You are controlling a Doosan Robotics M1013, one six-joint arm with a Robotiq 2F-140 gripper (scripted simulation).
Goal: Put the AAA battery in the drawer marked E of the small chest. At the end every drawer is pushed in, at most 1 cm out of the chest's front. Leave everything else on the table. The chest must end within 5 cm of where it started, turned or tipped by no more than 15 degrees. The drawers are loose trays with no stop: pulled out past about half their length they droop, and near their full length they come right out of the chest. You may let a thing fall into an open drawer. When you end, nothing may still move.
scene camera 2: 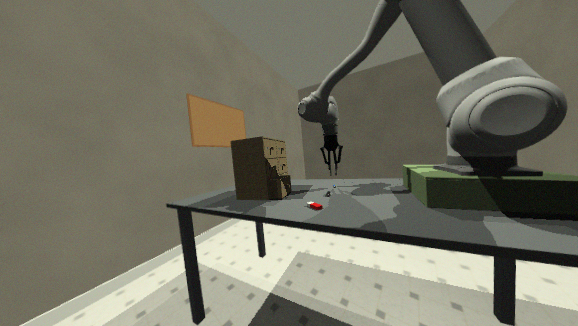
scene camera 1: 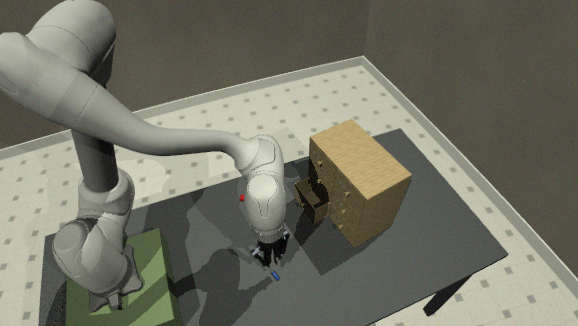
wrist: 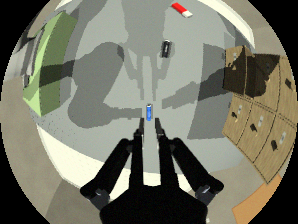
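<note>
Here is my gripper point(wrist: 149, 123), which I see in the wrist view. I also see a wooden chest point(scene camera 1: 377, 175), and scene camera 2 shows me that same wooden chest point(scene camera 2: 248, 155).
</note>
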